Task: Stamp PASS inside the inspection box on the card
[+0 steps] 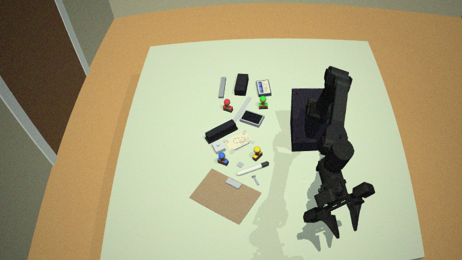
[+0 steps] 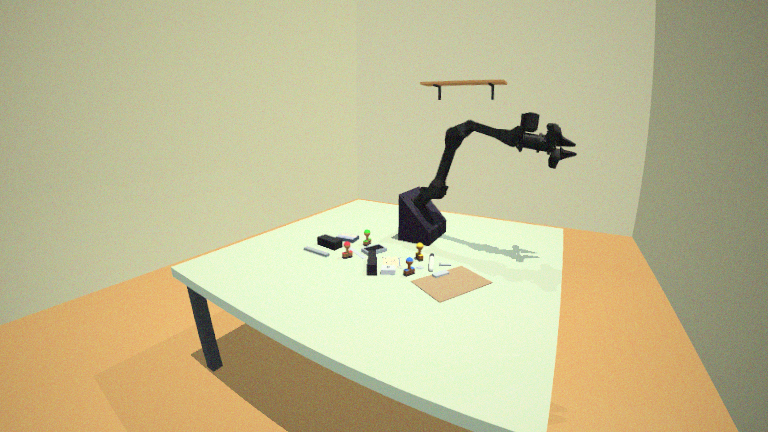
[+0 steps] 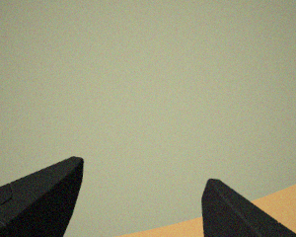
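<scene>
The green stamp lies 16 cm ahead of my gripper tip, 80 cm to the right of it and 42 cm below it. Round my gripper tip: yellow stamp 20 cm ahead, 54 cm to the right, 42 cm below; then screw 22 cm ahead, 44 cm to the right, 44 cm below; then white marker 21 cm ahead, 49 cm to the right, 43 cm below.
</scene>
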